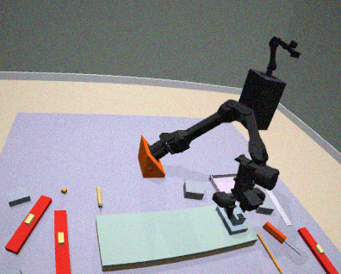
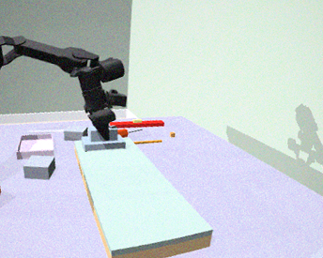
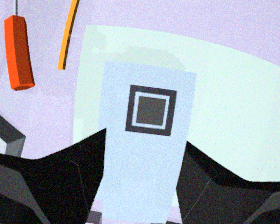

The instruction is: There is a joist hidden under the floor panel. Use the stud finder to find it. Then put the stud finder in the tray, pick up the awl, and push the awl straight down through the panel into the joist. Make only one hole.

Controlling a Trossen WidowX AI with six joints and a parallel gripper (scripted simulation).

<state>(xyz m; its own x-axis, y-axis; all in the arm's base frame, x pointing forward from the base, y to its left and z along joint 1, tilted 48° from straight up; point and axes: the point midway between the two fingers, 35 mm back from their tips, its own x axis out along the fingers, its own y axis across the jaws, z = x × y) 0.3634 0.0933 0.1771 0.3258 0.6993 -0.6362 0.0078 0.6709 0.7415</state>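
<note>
My gripper tip is now 210 mm past the pale pink tray, 130 mm to the right of it and 50 mm above it. The rest, counted from my gripper tip: white ruler (100 mm behind, 310 mm to the left, 60 mm below); yellow pencil (140 mm ahead, 110 mm to the left, 60 mm below); stud finder (10 mm ahead, 20 mm above).
</note>
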